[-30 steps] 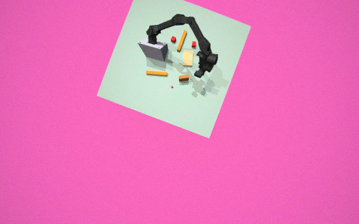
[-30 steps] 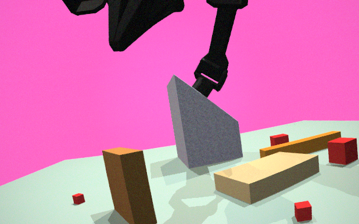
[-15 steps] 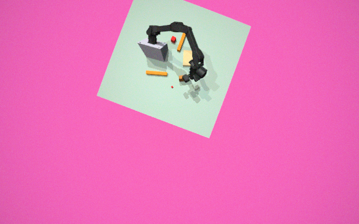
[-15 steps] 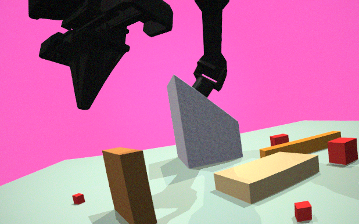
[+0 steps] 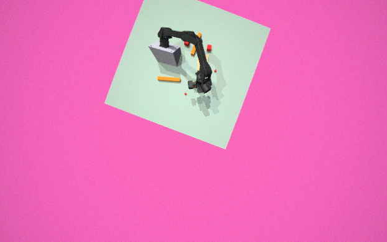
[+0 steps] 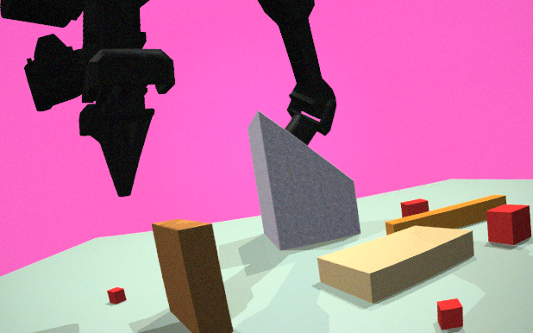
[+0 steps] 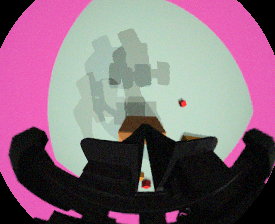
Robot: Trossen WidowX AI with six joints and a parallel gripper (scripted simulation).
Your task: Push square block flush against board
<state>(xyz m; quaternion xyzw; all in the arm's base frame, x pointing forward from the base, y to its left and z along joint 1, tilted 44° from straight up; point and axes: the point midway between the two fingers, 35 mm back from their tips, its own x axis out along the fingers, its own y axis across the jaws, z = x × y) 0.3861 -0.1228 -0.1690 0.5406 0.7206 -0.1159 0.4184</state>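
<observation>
Right now the square block is 80 mm below my gripper tip, 40 mm to the left of it and 20 mm behind it. From my gripper tip the other things lie so: board (260 mm to the left, 120 mm below, 50 mm behind).
</observation>
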